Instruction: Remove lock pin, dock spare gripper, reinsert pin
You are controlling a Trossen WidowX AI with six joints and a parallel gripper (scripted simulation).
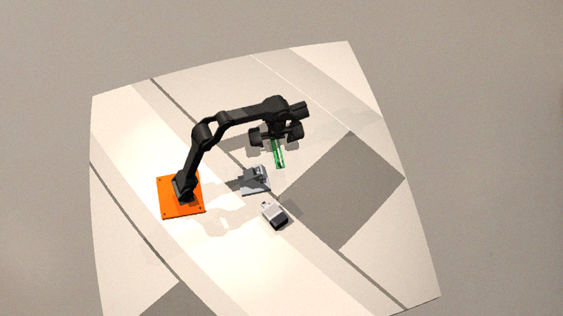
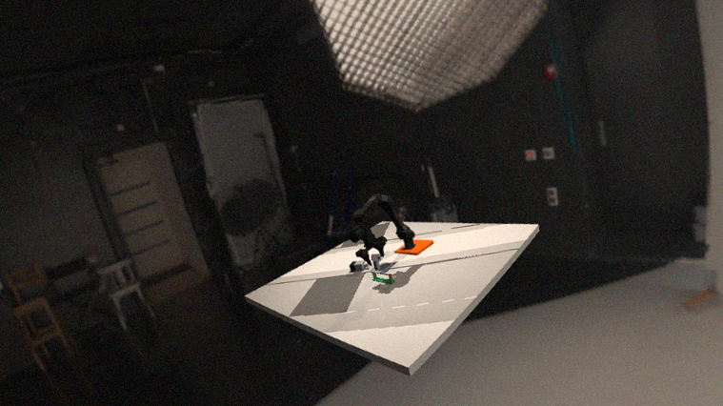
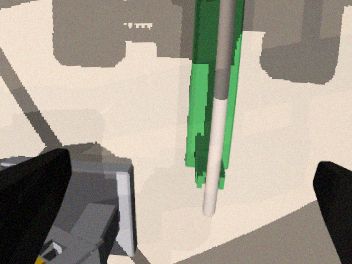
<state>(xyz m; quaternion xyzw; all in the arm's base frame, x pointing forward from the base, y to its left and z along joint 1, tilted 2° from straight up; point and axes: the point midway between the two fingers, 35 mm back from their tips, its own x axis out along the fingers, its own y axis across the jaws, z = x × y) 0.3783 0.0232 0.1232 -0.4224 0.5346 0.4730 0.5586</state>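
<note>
My gripper tip is now 210 mm to the left of the spare gripper, 100 mm past it and 80 mm above it. From my gripper tip the other things lie so: grey mount (100 mm behind, 70 mm to the right, 50 mm below); then green holder (80 mm below, 20 mm to the left, 20 mm ahead).
</note>
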